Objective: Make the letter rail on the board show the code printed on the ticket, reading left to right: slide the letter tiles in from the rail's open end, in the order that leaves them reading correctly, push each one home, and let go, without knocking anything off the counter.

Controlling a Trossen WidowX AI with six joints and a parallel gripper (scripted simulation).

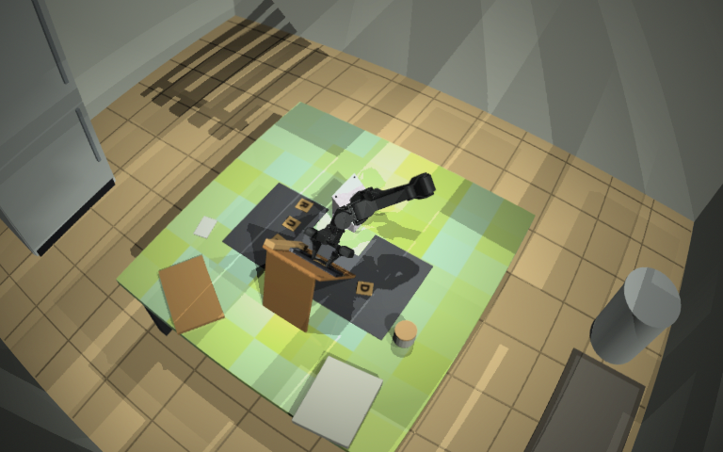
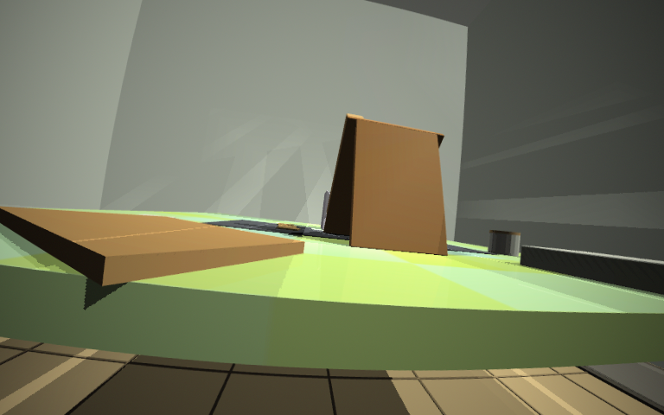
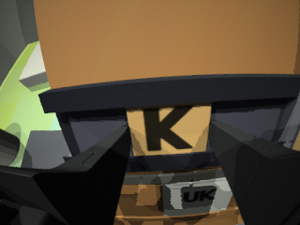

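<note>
The white ticket is 5 cm behind my gripper tip, 4 cm to the right of it and 8 cm below it. From my gripper tip the other things lie so: dark mat 16 cm behind, 8 cm to the right, 16 cm below; flat wooden slab 35 cm ahead, 38 cm to the right, 15 cm below; card 8 cm ahead, 56 cm to the right, 16 cm below.
</note>
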